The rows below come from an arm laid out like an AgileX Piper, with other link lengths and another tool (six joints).
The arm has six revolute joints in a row. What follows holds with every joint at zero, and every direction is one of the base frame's.
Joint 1 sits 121.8 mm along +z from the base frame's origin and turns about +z.
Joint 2 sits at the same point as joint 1 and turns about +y.
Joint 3 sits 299.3 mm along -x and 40.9 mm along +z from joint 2 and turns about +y.
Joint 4 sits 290 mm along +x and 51.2 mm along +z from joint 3 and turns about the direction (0.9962, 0, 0.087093).
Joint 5 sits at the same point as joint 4 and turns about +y.
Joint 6 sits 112.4 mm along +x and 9.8 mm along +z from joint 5 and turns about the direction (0.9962, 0, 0.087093).
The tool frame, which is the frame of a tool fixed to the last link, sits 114 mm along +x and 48 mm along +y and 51.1 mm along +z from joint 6; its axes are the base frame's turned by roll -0.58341, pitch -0.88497 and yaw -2.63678 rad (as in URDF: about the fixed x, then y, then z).
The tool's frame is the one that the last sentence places.
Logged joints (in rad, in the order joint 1, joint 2, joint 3, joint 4, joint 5, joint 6), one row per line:
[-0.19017, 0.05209, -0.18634, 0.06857, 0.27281, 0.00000]
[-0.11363, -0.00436, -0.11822, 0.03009, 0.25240, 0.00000]
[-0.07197, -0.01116, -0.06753, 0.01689, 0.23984, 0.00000]
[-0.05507, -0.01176, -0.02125, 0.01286, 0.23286, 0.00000]
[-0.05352, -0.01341, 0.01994, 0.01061, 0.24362, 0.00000]
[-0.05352, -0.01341, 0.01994, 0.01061, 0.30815, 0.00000]
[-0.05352, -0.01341, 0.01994, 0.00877, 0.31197, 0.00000]
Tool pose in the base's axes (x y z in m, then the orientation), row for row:
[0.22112, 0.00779, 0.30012, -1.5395, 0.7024, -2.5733]
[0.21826, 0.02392, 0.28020, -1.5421, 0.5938, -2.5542]
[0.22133, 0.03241, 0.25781, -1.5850, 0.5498, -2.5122]
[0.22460, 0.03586, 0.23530, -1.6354, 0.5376, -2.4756]
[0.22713, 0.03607, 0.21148, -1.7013, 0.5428, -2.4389]
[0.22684, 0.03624, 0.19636, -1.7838, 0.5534, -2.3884]
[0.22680, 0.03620, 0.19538, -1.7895, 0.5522, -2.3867]
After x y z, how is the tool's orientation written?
As a rotation vector, in radians.
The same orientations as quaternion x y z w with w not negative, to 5 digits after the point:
[-0.49963, 0.22796, -0.83514, 0.03088]
[-0.50629, 0.19495, -0.83857, 0.04971]
[-0.52373, 0.18167, -0.83010, 0.06032]
[-0.54128, 0.17793, -0.81937, 0.06310]
[-0.56183, 0.17925, -0.80541, 0.05936]
[-0.58745, 0.18225, -0.78656, 0.05480]
[-0.58901, 0.18176, -0.78558, 0.05390]

